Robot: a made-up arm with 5 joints.
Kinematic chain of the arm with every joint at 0, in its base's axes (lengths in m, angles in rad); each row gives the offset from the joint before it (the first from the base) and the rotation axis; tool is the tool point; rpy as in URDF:
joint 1: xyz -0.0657 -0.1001 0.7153 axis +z
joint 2: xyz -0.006 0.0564 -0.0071 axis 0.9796 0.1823 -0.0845
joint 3: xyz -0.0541 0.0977 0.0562 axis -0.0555 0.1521 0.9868
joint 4: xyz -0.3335 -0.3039 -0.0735 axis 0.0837 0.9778 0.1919
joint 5: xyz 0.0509 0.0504 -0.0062 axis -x
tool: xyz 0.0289 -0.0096 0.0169 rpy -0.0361 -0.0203 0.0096
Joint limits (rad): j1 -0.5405..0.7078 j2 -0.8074..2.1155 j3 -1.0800..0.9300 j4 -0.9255..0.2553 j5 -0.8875..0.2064
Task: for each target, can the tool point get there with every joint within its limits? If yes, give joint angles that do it. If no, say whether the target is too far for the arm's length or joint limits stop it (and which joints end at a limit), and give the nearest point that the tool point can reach.
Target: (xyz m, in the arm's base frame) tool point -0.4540 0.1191 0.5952
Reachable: yes | joints -0.2550 -0.5605 -0.8557 -0.5615 -0.1544
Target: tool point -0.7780 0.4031 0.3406
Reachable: no: too far | nearest point -0.4498 0.1713 0.5360 | short by 0.447 m
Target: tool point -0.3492 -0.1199 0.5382
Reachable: yes | joints 0.1040 1.5805 0.2805 -0.2997 -0.7221
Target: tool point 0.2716 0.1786 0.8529
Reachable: no: joint limits stop it (at a limit: joint 1, joint 3, joint 5) | nearest point 0.0097 -0.1901 0.9259 | short by 0.458 m
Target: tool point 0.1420 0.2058 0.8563
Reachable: no: joint limits stop it (at a limit: joint 1, joint 3, joint 4, joint 5) | nearest point -0.2540 0.3005 0.8652 | short by 0.407 m
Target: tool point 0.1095 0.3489 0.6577
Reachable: no: joint limits stop it (at a limit: joint 1, joint 2, joint 3, joint 4, joint 5) | nearest point -0.0593 0.1179 0.4850 | short by 0.334 m
